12 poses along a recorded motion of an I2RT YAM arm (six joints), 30 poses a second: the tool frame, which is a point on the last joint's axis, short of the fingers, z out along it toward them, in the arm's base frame.
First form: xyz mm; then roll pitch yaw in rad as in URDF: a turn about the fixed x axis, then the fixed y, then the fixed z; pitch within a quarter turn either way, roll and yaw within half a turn.
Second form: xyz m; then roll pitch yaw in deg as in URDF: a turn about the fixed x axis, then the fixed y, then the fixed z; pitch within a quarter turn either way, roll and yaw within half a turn. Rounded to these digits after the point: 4 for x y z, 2 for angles.
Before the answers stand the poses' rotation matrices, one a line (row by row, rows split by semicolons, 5 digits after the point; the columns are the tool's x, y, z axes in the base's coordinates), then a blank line. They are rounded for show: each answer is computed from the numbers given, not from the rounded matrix.
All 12 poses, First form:
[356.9, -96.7, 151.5, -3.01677, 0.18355, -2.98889]
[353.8, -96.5, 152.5, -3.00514, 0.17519, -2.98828]
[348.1, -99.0, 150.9, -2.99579, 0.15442, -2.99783]
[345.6, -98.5, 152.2, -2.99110, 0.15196, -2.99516]
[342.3, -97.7, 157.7, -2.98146, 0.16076, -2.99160]
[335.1, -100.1, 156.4, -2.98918, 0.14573, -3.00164]
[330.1, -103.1, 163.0, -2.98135, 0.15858, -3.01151]
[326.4, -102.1, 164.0, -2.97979, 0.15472, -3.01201]
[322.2, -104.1, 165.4, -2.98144, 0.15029, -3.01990]
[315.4, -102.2, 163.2, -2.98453, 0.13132, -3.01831]
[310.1, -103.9, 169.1, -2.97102, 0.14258, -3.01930]
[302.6, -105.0, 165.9, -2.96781, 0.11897, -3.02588]
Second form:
-0.97176 -0.12847 0.19793; -0.14955 0.98413 -0.09550; -0.18252 -0.12241 -0.97555
-0.97314 -0.12786 0.19142; -0.15038 0.98271 -0.10806; -0.17430 -0.13395 -0.97554
-0.97791 -0.11963 0.17142; -0.14156 0.98238 -0.12199; -0.15381 -0.14356 -0.97762
-0.97790 -0.12181 0.16994; -0.14423 0.98143 -0.12648; -0.15138 -0.14820 -0.97730
-0.97602 -0.12228 0.18007; -0.14750 0.97994 -0.13405; -0.16007 -0.15739 -0.97448
-0.97973 -0.11605 0.16331; -0.13802 0.98182 -0.13032; -0.14521 -0.15021 -0.97793
-0.97911 -0.10307 0.17527; -0.12809 0.98212 -0.13799; -0.15792 -0.15756 -0.97480
-0.97977 -0.10291 0.17163; -0.12768 0.98187 -0.14009; -0.15410 -0.15917 -0.97515
-0.98142 -0.09614 0.16607; -0.12002 0.98280 -0.14035; -0.14972 -0.15767 -0.97607
-0.98387 -0.10113 0.14758; -0.12191 0.98271 -0.13933; -0.13094 -0.15507 -0.97919
-0.98246 -0.09628 0.15970; -0.12075 0.98107 -0.15140; -0.14210 -0.16802 -0.97549
-0.98629 -0.09333 0.13608; -0.11464 0.98072 -0.15826; -0.11869 -0.17169 -0.97798

[0.3569, -0.0967, 0.1515, -172.85, 10.52, -171.25]
[0.3538, -0.0965, 0.1525, -172.18, 10.04, -171.22]
[0.3481, -0.0990, 0.1509, -171.65, 8.85, -171.76]
[0.3456, -0.0985, 0.1522, -171.38, 8.71, -171.61]
[0.3423, -0.0977, 0.1577, -170.83, 9.21, -171.41]
[0.3351, -0.1001, 0.1564, -171.27, 8.35, -171.98]
[0.3301, -0.1031, 0.1630, -170.82, 9.09, -172.55]
[0.3264, -0.1021, 0.1640, -170.73, 8.86, -172.58]
[0.3222, -0.1041, 0.1654, -170.82, 8.61, -173.03]
[0.3154, -0.1022, 0.1632, -171.00, 7.52, -172.94]
[0.3101, -0.1039, 0.1691, -170.23, 8.17, -172.99]
[0.3026, -0.1050, 0.1659, -170.04, 6.82, -173.37]

